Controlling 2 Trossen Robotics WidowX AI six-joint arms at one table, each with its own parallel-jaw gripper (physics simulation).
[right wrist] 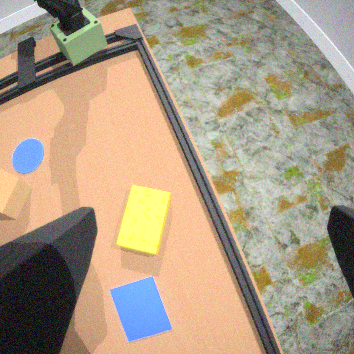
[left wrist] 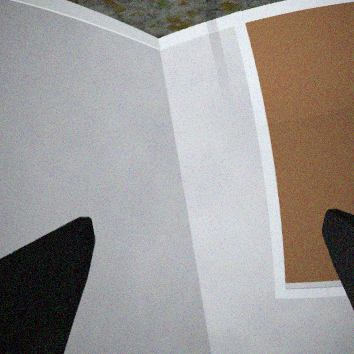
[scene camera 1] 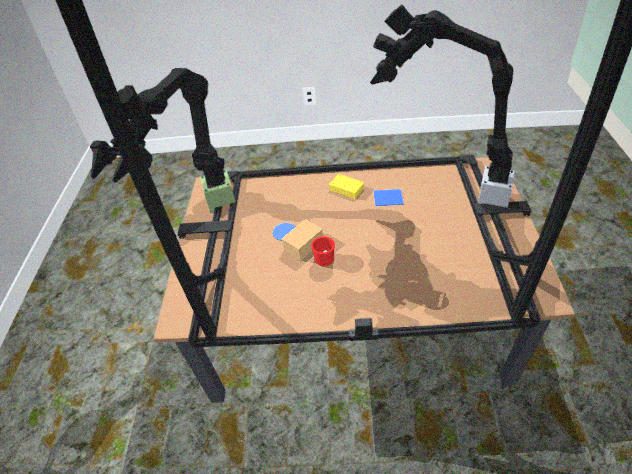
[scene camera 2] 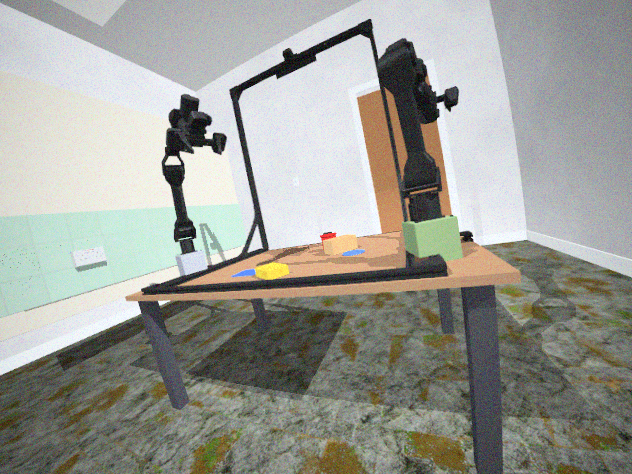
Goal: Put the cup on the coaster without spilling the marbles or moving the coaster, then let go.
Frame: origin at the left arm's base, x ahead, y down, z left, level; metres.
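Seen in the pictures: left gripper, fingertip midpoint: [left wrist: 212,226] [scene camera 1: 102,179]; right gripper, fingertip midpoint: [right wrist: 217,219] [scene camera 1: 374,77] [scene camera 2: 207,153]; left arm's base at its link origin: [right wrist: 73,23] [scene camera 1: 215,180] [scene camera 2: 427,219]; right arm's base at its link origin: [scene camera 1: 498,177] [scene camera 2: 189,253].
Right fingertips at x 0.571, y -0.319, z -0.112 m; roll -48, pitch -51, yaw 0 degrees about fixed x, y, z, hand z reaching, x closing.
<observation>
Offsets run from my right fingertips to a thing's top centre. "spot": to the spot under its first point.
A red cup @[dx -0.305, dy +0.350, dz -0.309 m] [scene camera 1: 323,255] [scene camera 2: 328,235] stands upright on the table, with something small and pale visible inside it in scene camera 1. A flat round blue coaster @[dx -0.391, dy +0.415, dz -0.138 m] [scene camera 1: 281,231] [scene camera 2: 354,252] [right wrist: 28,156] lies apart from the cup, beyond a tan block and partly hidden by it in scene camera 1. My left gripper [scene camera 1: 105,176] [left wrist: 212,227] is open and empty, far out past the table's left side in scene camera 1. My right gripper [scene camera 1: 374,80] [scene camera 2: 206,148] [right wrist: 217,219] is open and empty, high above the table. The cup does not show in either wrist view.
The tan block @[dx -0.349, dy +0.362, dz -0.225 m] [scene camera 1: 301,240] [scene camera 2: 340,244] [right wrist: 7,195] stands between cup and coaster. A yellow sponge @[dx -0.117, dy +0.388, dz -0.013 m] [scene camera 1: 346,186] [scene camera 2: 272,270] [right wrist: 144,220] and a flat blue square @[spot: dx +0.004, dy +0.414, dz -0.119 m] [scene camera 1: 388,197] [scene camera 2: 244,273] [right wrist: 141,309] lie near the far edge in scene camera 1. Black frame posts [scene camera 1: 145,188] rise at both sides.
</observation>
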